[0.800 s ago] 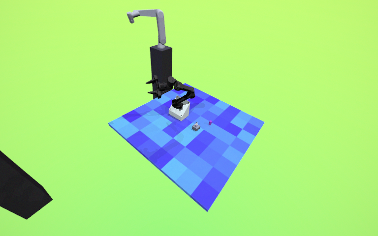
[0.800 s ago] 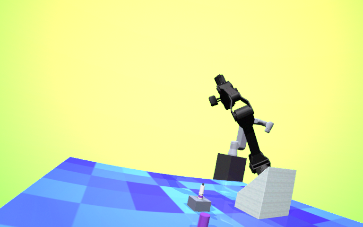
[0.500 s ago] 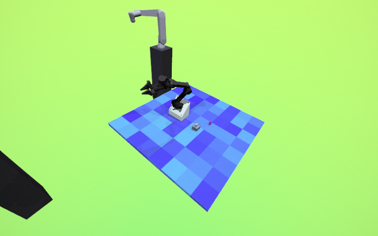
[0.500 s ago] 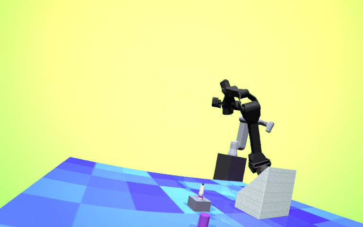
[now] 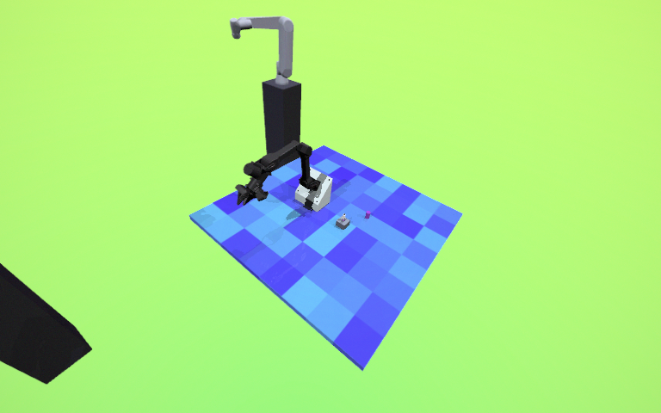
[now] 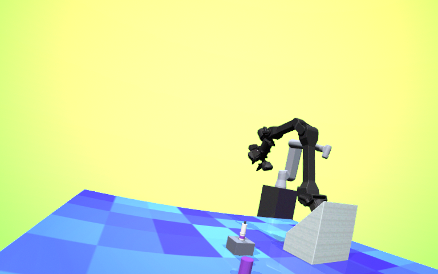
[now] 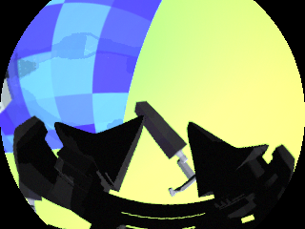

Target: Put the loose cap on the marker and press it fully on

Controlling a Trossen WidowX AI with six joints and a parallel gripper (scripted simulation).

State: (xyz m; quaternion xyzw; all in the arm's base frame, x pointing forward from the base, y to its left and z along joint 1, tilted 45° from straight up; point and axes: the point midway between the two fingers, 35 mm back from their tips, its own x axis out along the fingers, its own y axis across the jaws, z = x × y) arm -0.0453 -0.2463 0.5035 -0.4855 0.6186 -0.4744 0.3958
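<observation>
The purple cap is 43 cm ahead of my gripper tip, 64 cm to the left of it and 27 cm below it. Also, from my gripper tip: grey holder block 34 cm ahead, 48 cm to the left, 28 cm below.
</observation>
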